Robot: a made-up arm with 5 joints.
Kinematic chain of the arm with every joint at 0, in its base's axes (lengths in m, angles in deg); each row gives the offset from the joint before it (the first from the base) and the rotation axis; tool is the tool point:
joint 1: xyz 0 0 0.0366 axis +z
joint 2: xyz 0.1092 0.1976 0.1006 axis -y
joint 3: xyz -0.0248 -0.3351 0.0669 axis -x
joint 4: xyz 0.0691 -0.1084 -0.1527 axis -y
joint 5: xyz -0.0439 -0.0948 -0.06 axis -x
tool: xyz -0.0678 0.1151 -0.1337
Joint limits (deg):
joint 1: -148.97..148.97
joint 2: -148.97..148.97
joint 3: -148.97..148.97
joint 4: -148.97..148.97
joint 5: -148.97..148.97
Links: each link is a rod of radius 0.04 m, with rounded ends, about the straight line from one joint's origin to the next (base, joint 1, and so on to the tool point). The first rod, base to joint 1, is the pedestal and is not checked.
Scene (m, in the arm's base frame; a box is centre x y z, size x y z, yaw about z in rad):
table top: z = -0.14
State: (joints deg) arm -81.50 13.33 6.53 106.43 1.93
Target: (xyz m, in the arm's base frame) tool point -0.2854 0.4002 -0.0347
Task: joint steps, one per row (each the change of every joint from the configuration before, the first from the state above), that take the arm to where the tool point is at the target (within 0.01 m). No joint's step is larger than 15 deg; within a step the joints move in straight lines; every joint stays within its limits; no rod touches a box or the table.
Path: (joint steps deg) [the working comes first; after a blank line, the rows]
Joints at the target: -148.97 -41.22 36.04 29.91 20.47
Straight joint move there: touches the table top.

1: -1.33 -7.60 11.77 -11.06 3.81
2: -1.32 -7.60 11.78 -11.06 3.80
3: -1.33 -7.59 11.77 -11.07 3.81
4: -12.70 -6.35 -1.16 -8.66 1.42
5: -12.70 -6.36 -1.16 -8.67 1.43
6: -12.69 -6.35 -1.16 -8.67 1.42
7: -12.70 -6.35 -1.17 -8.67 1.43
8: -12.70 -6.35 -1.16 -8.66 1.42

